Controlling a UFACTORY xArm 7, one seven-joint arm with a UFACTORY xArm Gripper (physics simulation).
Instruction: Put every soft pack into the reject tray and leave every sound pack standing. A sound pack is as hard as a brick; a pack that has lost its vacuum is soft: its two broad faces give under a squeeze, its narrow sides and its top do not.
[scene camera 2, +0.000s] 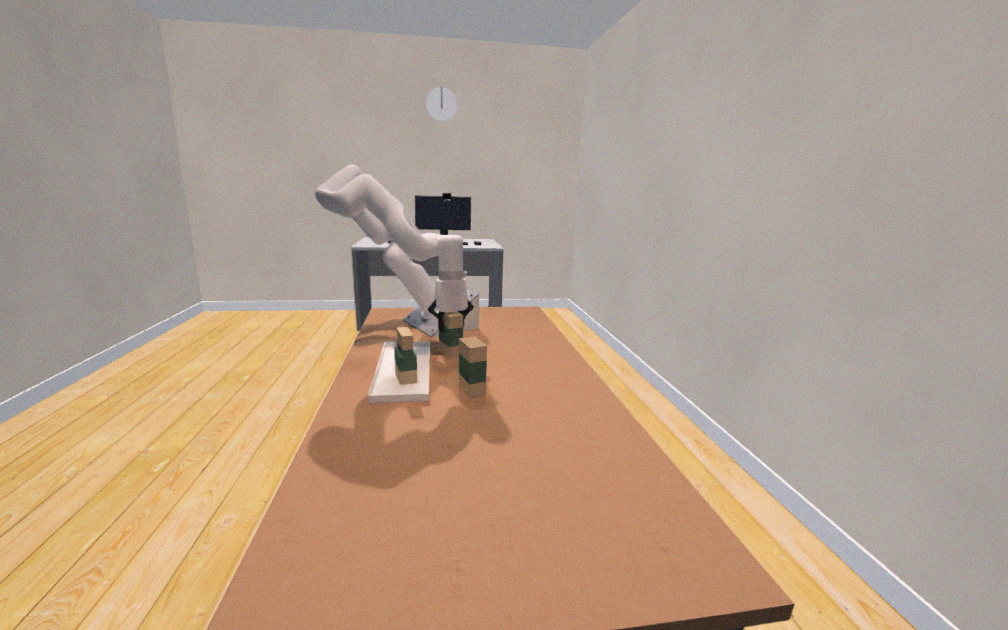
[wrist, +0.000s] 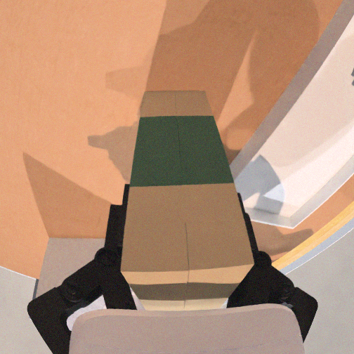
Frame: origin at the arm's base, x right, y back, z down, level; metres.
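Seen in the pictures: gripper, fingertip midpoint: (scene camera 2: 451, 330); arm's base at its link origin: (scene camera 2: 435, 308).
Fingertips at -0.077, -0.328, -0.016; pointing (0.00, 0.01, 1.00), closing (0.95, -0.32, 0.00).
Observation:
Offsets run from my fingertips to a thing's middle, as dx, dy, dz. Level surfaces: height alone.
A tan pack with a green band @[+0.012, -0.003, +0.012] (scene camera 2: 450, 335) (wrist: 181, 150) stands upright on the table. My gripper (scene camera 2: 451, 326) (wrist: 179, 202) is shut on it, one black finger against each side near its top. Another banded pack @[-0.057, -0.278, -0.008] (scene camera 2: 472, 369) stands upright on the table, nearer the scene camera. A third pack @[+0.130, -0.204, +0.009] (scene camera 2: 405, 361) is in the white reject tray @[+0.134, -0.139, +0.071] (scene camera 2: 381, 387) (wrist: 300, 120); its shape looks stepped, and whether it lies or leans is hard to tell. The tray is beside the held pack, to its left in the scene view and to its right in the wrist view.
The brown table @[dz +0.082] (scene camera 2: 475, 520) reaches toward the scene camera. Behind the gripper are the arm's base plate (scene camera 2: 421, 322) and a pale box (scene camera 2: 473, 317) (wrist: 70, 255). A desk (scene camera 2: 475, 261) with a monitor (scene camera 2: 443, 212) stands beyond the table.

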